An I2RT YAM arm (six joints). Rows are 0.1 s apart.
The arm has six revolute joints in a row. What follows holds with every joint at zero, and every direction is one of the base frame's. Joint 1 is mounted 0.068 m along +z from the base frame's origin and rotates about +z. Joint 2 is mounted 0.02 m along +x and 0.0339 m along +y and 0.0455 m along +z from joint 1 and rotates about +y. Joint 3 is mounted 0.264 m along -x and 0.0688 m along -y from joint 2 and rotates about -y. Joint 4 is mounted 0.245 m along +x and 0.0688 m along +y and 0.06 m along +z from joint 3 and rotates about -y. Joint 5 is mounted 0.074 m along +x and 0.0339 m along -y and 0.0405 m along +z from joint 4 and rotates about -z. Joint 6 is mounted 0.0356 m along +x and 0.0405 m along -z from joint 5 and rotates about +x. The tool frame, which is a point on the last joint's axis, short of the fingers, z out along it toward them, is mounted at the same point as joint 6; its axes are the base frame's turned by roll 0, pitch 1.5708 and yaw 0 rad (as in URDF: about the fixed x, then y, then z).
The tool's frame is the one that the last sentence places.
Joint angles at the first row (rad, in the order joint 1, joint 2, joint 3, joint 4, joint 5, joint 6):
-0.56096, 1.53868, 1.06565, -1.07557, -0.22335, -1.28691
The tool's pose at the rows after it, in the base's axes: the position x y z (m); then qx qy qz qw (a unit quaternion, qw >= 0):
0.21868 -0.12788 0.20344 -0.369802 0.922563 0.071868 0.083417
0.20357 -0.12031 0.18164 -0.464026 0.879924 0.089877 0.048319
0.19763 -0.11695 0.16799 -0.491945 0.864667 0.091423 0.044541
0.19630 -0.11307 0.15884 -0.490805 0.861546 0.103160 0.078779
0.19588 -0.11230 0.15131 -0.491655 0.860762 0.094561 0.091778
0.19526 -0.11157 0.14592 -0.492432 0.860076 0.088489 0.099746
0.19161 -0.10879 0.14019 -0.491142 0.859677 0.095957 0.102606
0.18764 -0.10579 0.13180 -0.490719 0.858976 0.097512 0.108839
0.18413 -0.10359 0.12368 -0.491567 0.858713 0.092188 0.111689
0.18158 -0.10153 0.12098 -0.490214 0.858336 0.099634 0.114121
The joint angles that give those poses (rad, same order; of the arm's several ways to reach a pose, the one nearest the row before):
-0.55982, 1.53868, 1.03706, -1.08741, -0.21992, -1.32429
-0.55981, 1.53866, 0.94509, -1.08549, -0.17376, -1.53982
-0.55980, 1.53868, 0.88635, -1.03856, -0.16499, -1.60428
-0.55945, 1.53869, 0.84477, -0.98630, -0.23670, -1.60813
-0.55982, 1.53869, 0.81198, -0.92604, -0.25158, -1.60812
-0.55982, 1.53868, 0.78795, -0.88371, -0.25998, -1.60812
-0.55983, 1.53868, 0.76083, -0.86727, -0.27218, -1.60813
-0.55982, 1.53867, 0.72116, -0.82455, -0.28477, -1.60811
-0.55982, 1.53866, 0.68264, -0.77384, -0.28477, -1.60811
-0.55981, 1.53870, 0.66855, -0.77077, -0.29621, -1.60811

